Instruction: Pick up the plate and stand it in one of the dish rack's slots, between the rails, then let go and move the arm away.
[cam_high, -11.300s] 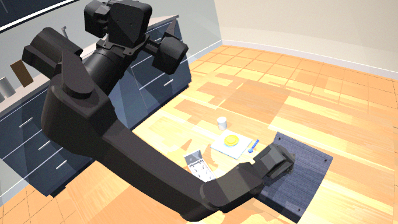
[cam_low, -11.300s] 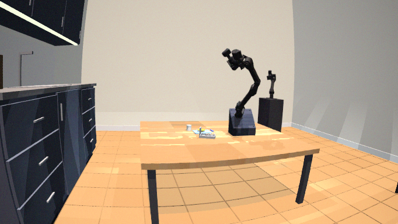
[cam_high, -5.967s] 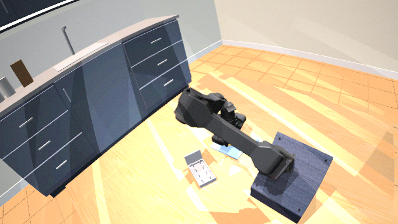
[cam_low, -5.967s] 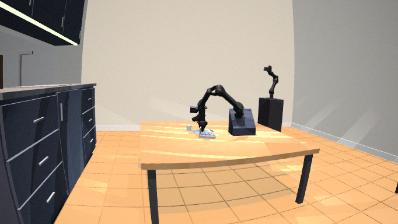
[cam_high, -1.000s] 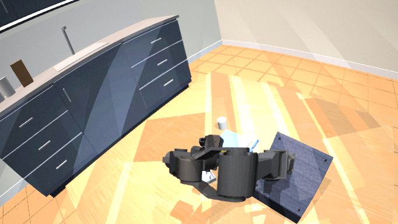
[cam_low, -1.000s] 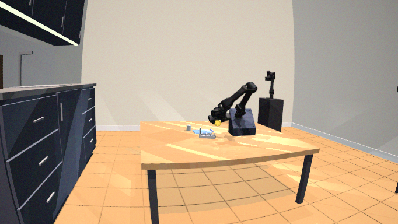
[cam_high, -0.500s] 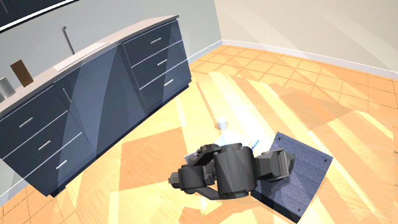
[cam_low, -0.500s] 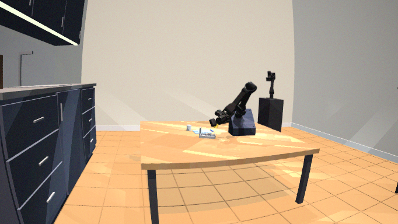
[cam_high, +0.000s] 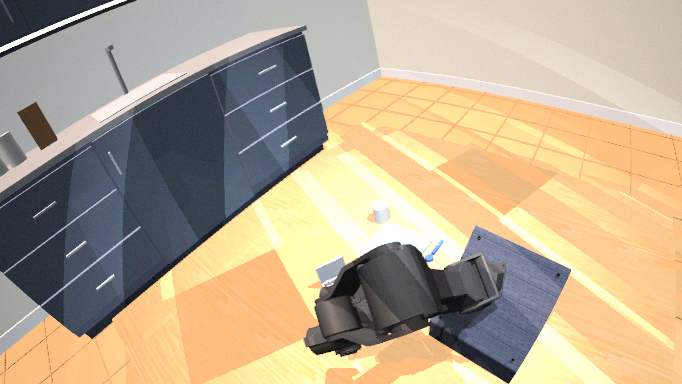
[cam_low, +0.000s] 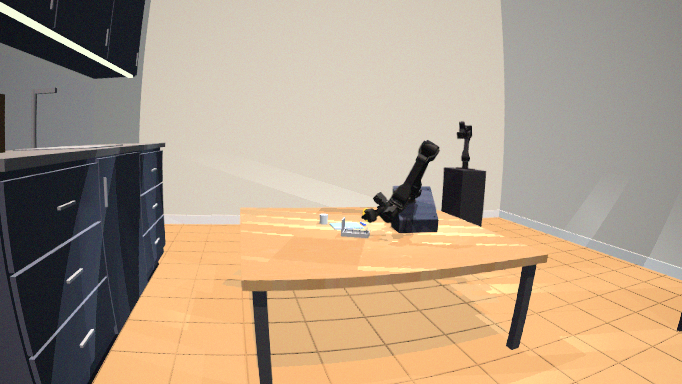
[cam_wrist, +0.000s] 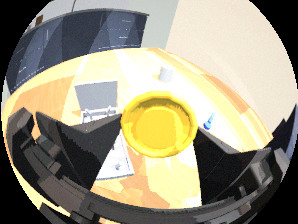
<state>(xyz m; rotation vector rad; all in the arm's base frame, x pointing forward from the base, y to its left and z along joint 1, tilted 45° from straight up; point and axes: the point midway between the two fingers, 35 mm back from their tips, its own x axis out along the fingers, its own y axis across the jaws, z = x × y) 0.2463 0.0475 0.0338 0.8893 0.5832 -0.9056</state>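
My gripper tip is now 60 mm short of the grey dish rack, 60 mm above it and 40 mm to the right of it. Also, from my gripper tip: blue spoon (180 mm to the right, 80 mm below, 70 mm behind); then light blue mat (160 mm to the right, 80 mm below, 30 mm ahead); then yellow plate (10 mm to the left).
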